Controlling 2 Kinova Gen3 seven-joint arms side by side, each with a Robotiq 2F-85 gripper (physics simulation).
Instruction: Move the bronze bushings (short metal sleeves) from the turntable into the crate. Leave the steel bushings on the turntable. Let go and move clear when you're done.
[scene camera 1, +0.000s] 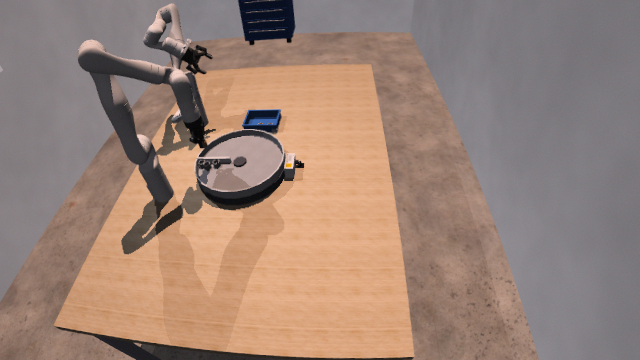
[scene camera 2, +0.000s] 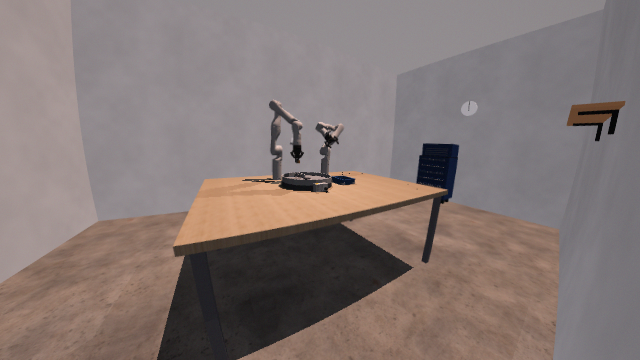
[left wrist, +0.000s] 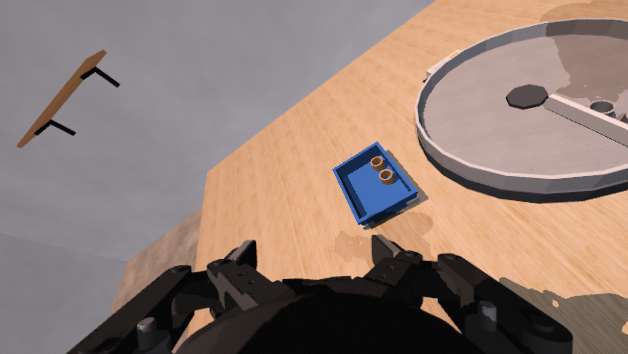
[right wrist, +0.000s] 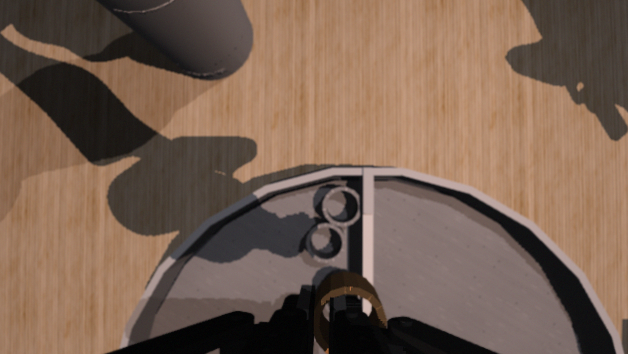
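My right gripper is shut on the wall of a bronze bushing and holds it above the turntable. Two steel bushings stand on the turntable beside the divider, near the rim. A further steel bushing shows nearer the hub in the left wrist view; the right gripper may hide it in the right wrist view. Two bronze bushings stand in the blue crate. My left gripper is open and empty, high above the table.
The straight divider runs from rim to hub. A small white box sits at the turntable's side. The crate stands beyond the turntable in scene camera 1. A blue drawer cabinet stands beyond the table.
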